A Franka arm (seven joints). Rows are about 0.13 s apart.
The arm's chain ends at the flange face. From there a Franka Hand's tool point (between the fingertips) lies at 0.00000 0.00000 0.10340 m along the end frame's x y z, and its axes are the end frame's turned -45 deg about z.
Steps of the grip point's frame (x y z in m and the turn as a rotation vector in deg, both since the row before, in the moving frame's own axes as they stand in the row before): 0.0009 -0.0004 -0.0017 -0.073 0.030 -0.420; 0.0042 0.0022 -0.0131 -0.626 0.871 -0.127; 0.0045 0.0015 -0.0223 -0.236 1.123 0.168; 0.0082 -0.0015 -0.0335 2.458 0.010 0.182; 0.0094 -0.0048 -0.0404 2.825 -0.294 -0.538; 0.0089 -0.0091 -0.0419 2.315 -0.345 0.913; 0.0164 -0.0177 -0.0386 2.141 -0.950 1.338; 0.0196 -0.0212 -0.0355 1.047 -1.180 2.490
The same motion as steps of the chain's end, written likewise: 0.0002 -0.0010 -0.0017 -0.030 0.073 -0.420; 0.0026 -0.0011 -0.0131 0.173 1.059 -0.127; 0.0025 -0.0010 -0.0223 0.627 0.961 0.168; 0.0079 -0.0037 -0.0334 1.745 -1.731 0.182; 0.0072 -0.0068 -0.0403 1.790 -2.205 -0.538; 0.0032 -0.0102 -0.0418 1.393 -1.881 0.913; 0.0030 -0.0225 -0.0385 0.842 -2.186 1.338; 0.0017 -0.0290 -0.0355 -0.094 -1.575 2.490
